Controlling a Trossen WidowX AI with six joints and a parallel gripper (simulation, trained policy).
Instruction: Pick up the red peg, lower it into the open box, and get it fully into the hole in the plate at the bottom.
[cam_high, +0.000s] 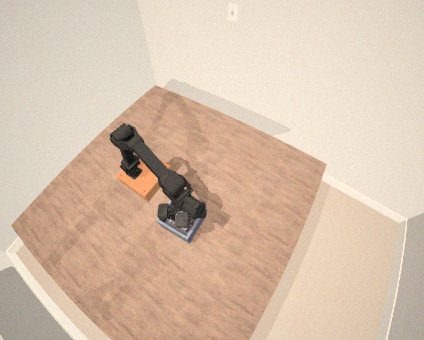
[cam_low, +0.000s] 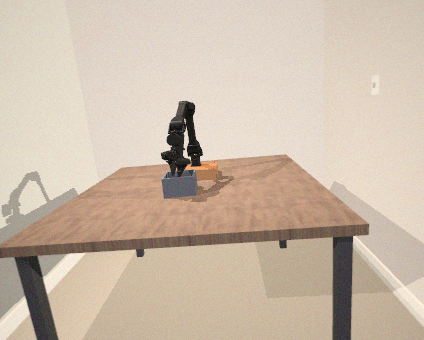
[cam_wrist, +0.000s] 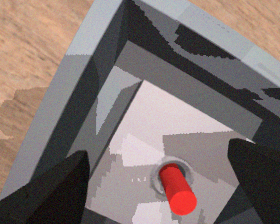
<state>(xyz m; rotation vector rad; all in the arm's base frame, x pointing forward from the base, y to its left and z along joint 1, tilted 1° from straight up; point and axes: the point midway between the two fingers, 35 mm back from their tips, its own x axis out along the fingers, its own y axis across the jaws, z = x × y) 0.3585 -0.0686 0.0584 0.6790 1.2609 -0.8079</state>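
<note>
Right now the red peg is 4 cm below my gripper tip, 2 cm to the left of it and 2 cm behind it. From my gripper tip the other things lie so: grey box (6 cm below, 2 cm to the left, 2 cm behind); then pale plate (5 cm below, 2 cm to the left, 2 cm behind).
</note>
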